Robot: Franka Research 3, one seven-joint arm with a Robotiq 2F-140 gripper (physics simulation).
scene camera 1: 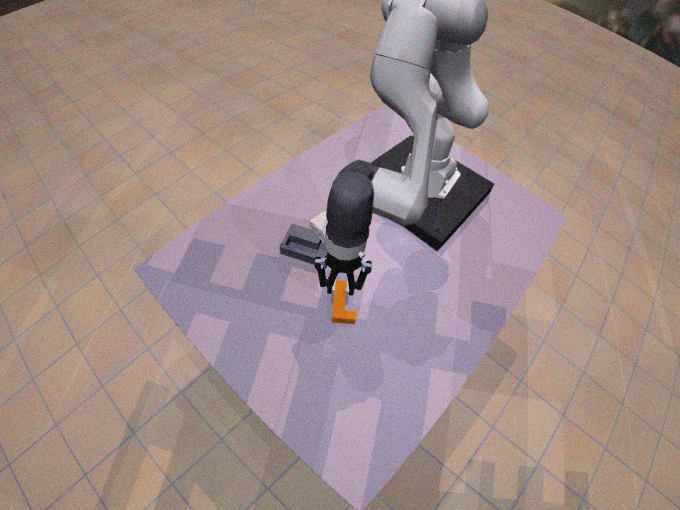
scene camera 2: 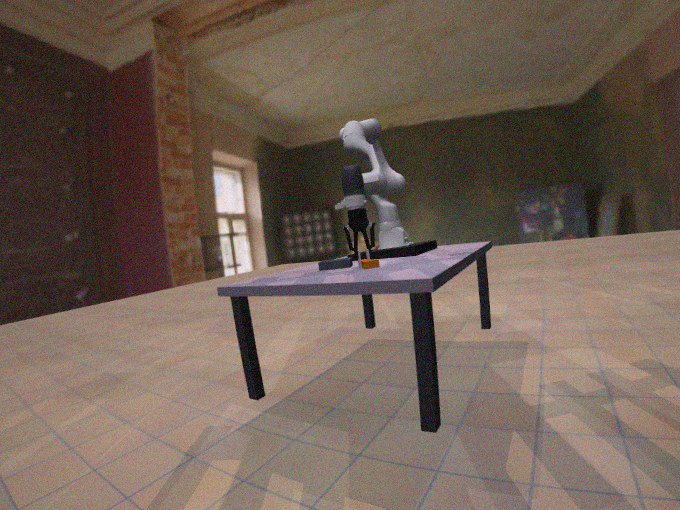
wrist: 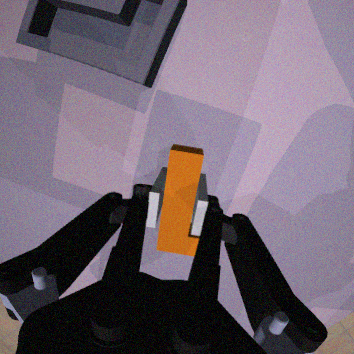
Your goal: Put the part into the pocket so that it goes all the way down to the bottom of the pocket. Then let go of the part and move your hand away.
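Note:
The orange L-shaped part (scene camera 1: pixel 339 306) (scene camera 2: pixel 370 264) (wrist: pixel 181 175) lies flat at about table height. My gripper (scene camera 1: pixel 340 290) (scene camera 2: pixel 364 256) (wrist: pixel 181 183) points down and is shut on the long bar of the part, with one pad on each side of it. In the wrist view the bar's free end sticks out past the pads, and the short foot is mostly hidden behind the right finger. The dark grey block with the pocket (scene camera 1: pixel 297 254) (scene camera 2: pixel 335 264) (wrist: pixel 120 65) stands apart from the part, at the upper left in the wrist view. Part of the pocket is cut off there.
The purple table (scene camera 1: pixel 351 439) (scene camera 2: pixel 329 287) carries the block and the arm. The arm's black base plate (scene camera 1: pixel 439 236) (scene camera 2: pixel 409 250) lies behind and to the right of the gripper. In scene camera 1 the arm's hand partly covers the block's right end.

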